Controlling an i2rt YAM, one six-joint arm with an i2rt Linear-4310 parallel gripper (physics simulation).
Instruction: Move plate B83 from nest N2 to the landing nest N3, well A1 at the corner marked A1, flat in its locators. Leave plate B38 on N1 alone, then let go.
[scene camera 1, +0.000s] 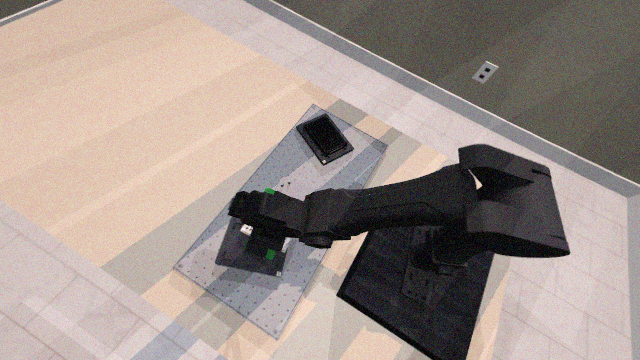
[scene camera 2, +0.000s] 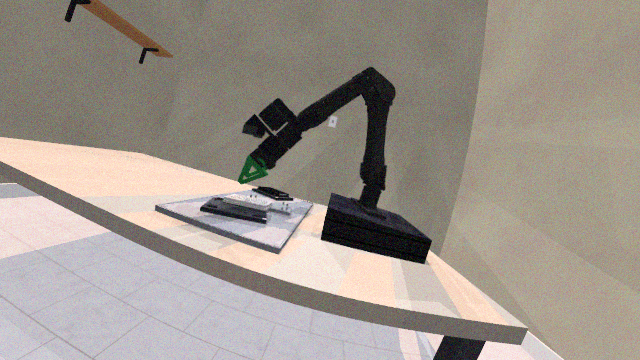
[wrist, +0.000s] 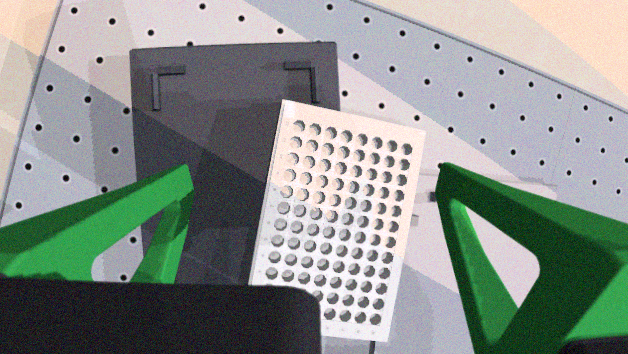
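Note:
A white well plate, B83 (scene camera 1: 246, 229) (scene camera 2: 247, 201) (wrist: 340, 200), lies askew, one long side over the dark landing nest N3 (scene camera 1: 230, 252) (scene camera 2: 232, 212) (wrist: 200, 125) and the rest towards the pale nest N2 (scene camera 2: 284, 209) (wrist: 425, 212). It is turned relative to N3 and is outside N3's two visible corner locators. My gripper (scene camera 1: 270, 223) (wrist: 314, 177) is open above them, its green fingers on either side of the plate in the wrist view, not touching it. A black plate, B38 (scene camera 1: 325, 134), sits on nest N1 (scene camera 1: 324, 159). The A1 lettering is unreadable.
The nests stand on a perforated board (scene camera 1: 250, 300) (scene camera 2: 270, 242) on the wooden table. The arm's black base (scene camera 1: 380, 290) (scene camera 2: 375, 235) stands beside the board. A wall shelf (scene camera 2: 125, 32) hangs far behind. A black body hides the lower left of the wrist view.

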